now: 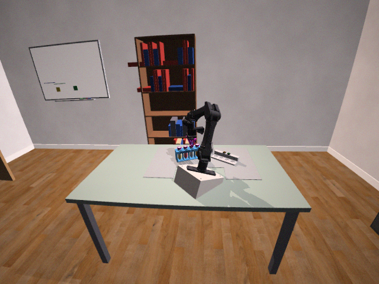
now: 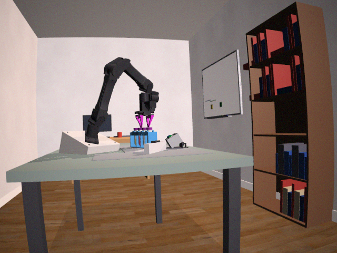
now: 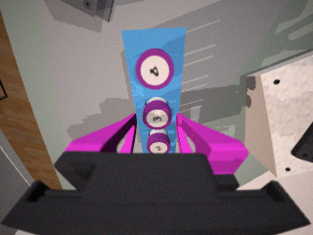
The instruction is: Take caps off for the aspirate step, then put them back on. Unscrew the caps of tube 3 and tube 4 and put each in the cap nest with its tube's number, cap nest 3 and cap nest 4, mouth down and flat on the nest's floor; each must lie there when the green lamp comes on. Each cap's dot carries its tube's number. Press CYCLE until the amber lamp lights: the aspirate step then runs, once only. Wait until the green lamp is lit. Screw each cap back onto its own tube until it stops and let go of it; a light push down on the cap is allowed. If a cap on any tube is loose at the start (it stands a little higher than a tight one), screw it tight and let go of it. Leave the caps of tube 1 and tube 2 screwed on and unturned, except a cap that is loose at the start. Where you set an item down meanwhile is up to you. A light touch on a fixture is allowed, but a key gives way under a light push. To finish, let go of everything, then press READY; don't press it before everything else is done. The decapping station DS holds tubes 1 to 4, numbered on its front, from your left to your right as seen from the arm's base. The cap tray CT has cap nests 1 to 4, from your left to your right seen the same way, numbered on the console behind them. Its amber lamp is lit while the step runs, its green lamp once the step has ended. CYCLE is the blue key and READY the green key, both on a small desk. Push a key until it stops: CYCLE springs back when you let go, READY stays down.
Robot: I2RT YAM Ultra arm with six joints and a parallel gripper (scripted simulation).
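Now: the purple cap 50 mm to the right of my hand, 10 mm below it and 10 mm ahead of it. Also, from my hand: grey key desk 140 mm to the right, 110 mm ahead, 70 mm below; blue cycle key 120 mm to the right, 100 mm ahead, 60 mm below; green ready key 160 mm to the right, 90 mm ahead, 60 mm below.
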